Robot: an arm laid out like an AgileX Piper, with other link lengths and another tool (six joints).
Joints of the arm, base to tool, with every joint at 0 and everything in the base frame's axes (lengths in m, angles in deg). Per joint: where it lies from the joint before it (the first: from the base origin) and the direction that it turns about. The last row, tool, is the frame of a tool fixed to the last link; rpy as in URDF.
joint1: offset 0 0 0.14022 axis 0 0 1
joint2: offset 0 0 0 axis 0 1 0
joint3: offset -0.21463 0 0.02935 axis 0 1 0
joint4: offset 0.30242 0 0.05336 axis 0.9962 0 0.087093
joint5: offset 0 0 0 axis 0 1 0
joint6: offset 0.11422 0 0.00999 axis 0.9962 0 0.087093
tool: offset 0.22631 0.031 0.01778 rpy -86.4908 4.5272 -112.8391
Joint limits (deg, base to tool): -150..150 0..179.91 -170..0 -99.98..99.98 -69.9..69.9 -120..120
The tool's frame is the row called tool.
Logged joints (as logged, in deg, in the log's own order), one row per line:
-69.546, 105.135, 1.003, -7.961, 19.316, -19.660
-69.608, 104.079, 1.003, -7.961, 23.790, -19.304
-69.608, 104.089, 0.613, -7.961, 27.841, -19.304
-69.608, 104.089, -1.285, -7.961, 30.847, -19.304
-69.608, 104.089, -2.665, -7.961, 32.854, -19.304
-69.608, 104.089, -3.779, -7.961, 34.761, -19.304
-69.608, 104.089, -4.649, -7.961, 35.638, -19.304
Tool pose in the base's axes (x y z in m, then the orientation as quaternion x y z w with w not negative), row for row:
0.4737, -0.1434, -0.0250, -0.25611, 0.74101, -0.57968, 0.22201
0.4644, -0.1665, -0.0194, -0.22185, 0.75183, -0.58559, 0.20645
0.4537, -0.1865, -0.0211, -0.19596, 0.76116, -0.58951, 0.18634
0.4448, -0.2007, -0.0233, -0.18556, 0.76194, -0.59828, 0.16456
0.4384, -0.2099, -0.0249, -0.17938, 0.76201, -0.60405, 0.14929
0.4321, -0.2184, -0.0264, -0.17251, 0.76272, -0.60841, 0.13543
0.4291, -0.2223, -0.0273, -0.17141, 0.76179, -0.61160, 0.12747
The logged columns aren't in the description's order. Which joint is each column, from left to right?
Columns, left to right: joint5, joint2, joint6, joint1, joint4, joint3.
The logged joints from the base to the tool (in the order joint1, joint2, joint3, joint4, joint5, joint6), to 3 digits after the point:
-7.961, 105.135, -19.660, 19.316, -69.546, 1.003
-7.961, 104.079, -19.304, 23.790, -69.608, 1.003
-7.961, 104.089, -19.304, 27.841, -69.608, 0.613
-7.961, 104.089, -19.304, 30.847, -69.608, -1.285
-7.961, 104.089, -19.304, 32.854, -69.608, -2.665
-7.961, 104.089, -19.304, 34.761, -69.608, -3.779
-7.961, 104.089, -19.304, 35.638, -69.608, -4.649

